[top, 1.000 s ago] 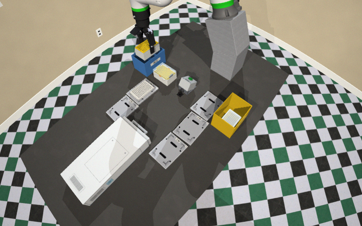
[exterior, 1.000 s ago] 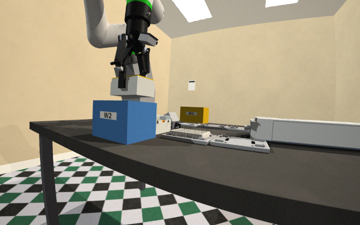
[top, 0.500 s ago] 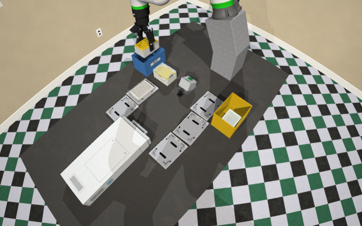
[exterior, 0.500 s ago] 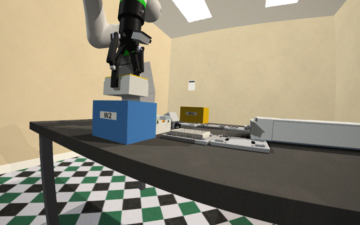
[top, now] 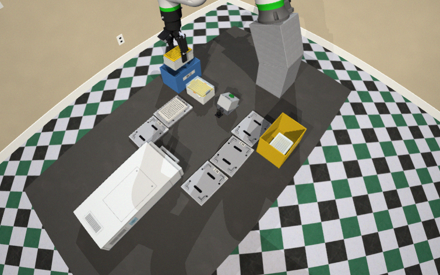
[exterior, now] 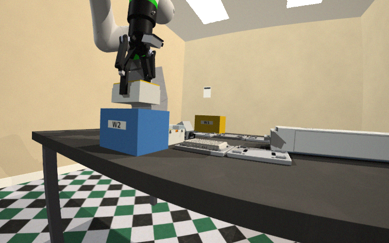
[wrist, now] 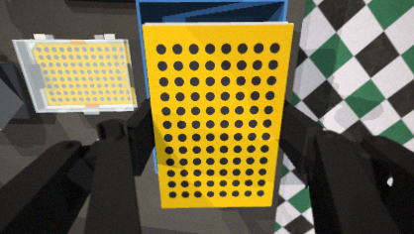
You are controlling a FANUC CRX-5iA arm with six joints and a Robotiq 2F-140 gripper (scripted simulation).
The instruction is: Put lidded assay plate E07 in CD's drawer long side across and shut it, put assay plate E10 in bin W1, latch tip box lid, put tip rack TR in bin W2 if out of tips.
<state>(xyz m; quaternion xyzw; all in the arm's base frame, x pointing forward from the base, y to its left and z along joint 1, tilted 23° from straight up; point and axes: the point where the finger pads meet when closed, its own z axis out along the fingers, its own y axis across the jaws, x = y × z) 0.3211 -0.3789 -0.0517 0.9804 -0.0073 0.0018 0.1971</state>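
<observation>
The blue bin W2 lies 150 mm below my hand. Round my hand: white plate: 190 mm ahead, 170 mm below, 130 mm to the left; then tip box TB2: 160 mm to the left, 150 mm below, 20 mm ahead; then yellow tip rack TR: 10 mm to the right, 10 mm below, 10 mm behind.
</observation>
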